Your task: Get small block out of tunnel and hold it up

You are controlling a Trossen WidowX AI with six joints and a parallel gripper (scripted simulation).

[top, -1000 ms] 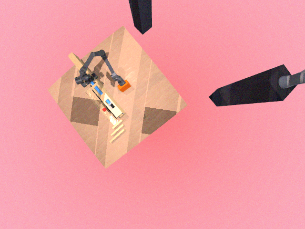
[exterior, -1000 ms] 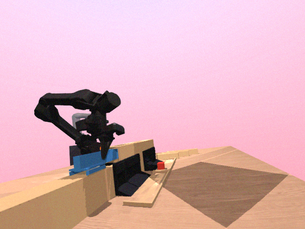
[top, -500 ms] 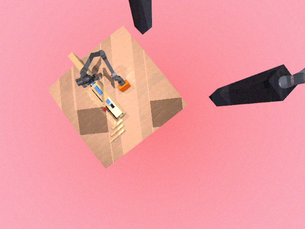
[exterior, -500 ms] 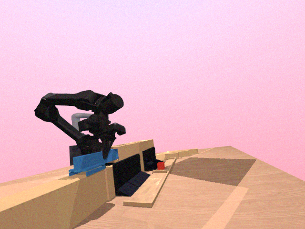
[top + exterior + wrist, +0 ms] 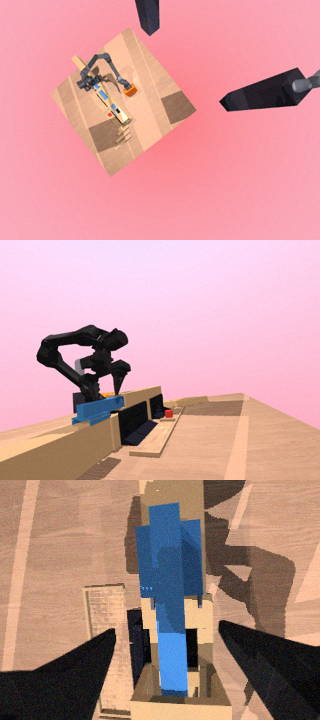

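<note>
Right now the tan covered tunnel is 20 mm ahead of my gripper tip, 40 mm to the left of it and 80 mm below it. Round my gripper tip: red block: 120 mm ahead, 310 mm to the left, 130 mm below.
</note>
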